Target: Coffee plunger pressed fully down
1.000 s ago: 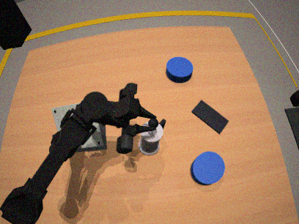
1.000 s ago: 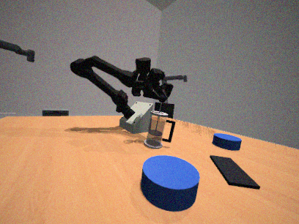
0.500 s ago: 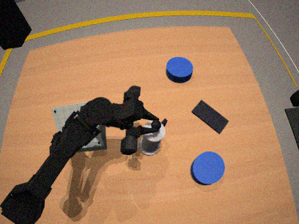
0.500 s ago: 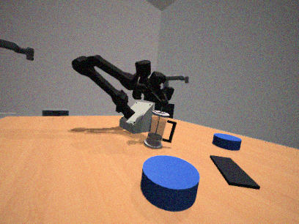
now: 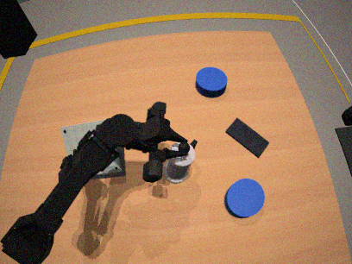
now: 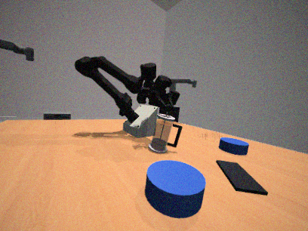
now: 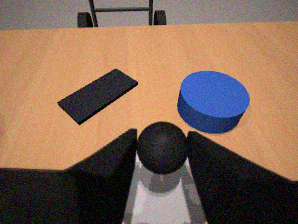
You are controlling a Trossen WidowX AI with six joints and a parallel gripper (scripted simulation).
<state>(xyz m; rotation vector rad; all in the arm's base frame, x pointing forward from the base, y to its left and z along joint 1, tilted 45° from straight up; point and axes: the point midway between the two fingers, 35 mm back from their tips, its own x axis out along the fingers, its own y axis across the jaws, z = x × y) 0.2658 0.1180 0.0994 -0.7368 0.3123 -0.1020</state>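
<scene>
Right now the coffee press is 90 mm below my gripper tip, 10 mm to the left of it and 10 mm behind it. From my gripper tip the other things lie so: flat black slab: 210 mm ahead, 170 mm below, 110 mm to the left.
</scene>
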